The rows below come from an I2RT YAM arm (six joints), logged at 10 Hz.
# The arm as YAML. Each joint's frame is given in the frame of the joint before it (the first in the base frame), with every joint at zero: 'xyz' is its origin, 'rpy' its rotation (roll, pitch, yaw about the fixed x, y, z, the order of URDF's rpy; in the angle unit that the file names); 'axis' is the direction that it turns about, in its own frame. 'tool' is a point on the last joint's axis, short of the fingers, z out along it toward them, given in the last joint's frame.
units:
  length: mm
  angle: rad
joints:
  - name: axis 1
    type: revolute
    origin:
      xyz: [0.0, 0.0, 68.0]
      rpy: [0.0, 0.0, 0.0]
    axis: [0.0, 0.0, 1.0]
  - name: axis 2
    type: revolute
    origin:
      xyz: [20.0, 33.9, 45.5]
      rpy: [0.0, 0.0, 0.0]
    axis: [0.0, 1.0, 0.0]
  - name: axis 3
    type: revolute
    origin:
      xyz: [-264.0, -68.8, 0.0]
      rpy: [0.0, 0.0, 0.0]
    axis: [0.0, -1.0, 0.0]
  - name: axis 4
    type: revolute
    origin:
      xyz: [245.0, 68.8, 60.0]
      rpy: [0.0, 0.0, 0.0]
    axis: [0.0, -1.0, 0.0]
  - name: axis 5
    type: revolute
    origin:
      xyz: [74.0, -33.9, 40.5]
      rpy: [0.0, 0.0, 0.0]
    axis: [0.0, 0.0, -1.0]
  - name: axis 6
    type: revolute
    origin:
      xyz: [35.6, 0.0, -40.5]
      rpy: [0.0, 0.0, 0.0]
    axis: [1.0, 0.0, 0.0]
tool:
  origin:
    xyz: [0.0, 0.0, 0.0]
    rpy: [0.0, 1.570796, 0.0]
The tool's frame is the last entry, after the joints.
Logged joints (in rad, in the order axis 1, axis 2, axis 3, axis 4, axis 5, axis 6), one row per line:
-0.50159, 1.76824, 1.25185, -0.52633, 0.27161, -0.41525
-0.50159, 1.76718, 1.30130, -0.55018, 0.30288, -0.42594
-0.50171, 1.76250, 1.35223, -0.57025, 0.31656, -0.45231
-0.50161, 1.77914, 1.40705, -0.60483, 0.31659, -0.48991
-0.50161, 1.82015, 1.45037, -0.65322, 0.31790, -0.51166
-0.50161, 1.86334, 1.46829, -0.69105, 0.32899, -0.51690
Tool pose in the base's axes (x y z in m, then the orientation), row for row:
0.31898, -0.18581, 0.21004, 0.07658, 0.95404, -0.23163, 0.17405
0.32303, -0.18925, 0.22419, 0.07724, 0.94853, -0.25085, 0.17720
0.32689, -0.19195, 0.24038, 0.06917, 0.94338, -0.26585, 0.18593
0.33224, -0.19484, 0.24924, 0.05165, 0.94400, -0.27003, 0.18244
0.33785, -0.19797, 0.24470, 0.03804, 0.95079, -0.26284, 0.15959
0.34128, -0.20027, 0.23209, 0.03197, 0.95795, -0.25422, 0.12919
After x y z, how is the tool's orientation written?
As a quaternion, x y z w.
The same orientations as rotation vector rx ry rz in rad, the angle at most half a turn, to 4 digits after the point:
0.2171, 2.7047, -0.6567
0.2186, 2.6844, -0.7099
0.1948, 2.6572, -0.7488
0.1458, 2.6640, -0.7620
0.1087, 2.7170, -0.7511
0.0929, 2.7846, -0.7390

